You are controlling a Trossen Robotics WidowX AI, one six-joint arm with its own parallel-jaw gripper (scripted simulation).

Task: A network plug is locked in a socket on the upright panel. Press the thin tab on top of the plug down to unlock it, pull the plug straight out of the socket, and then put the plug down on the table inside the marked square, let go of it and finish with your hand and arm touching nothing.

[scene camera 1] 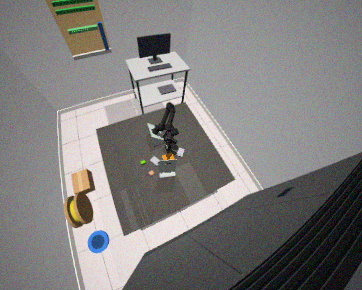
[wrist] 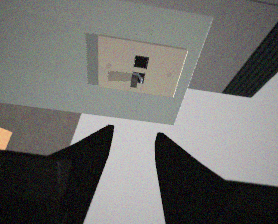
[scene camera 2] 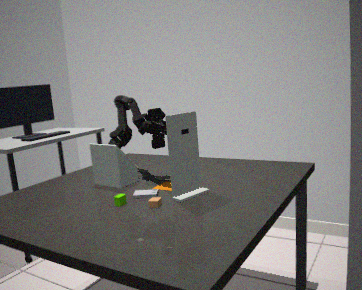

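There's an upright panel (scene camera 2: 182, 136) that I can see, and my gripper (wrist: 135, 134) is there as well.
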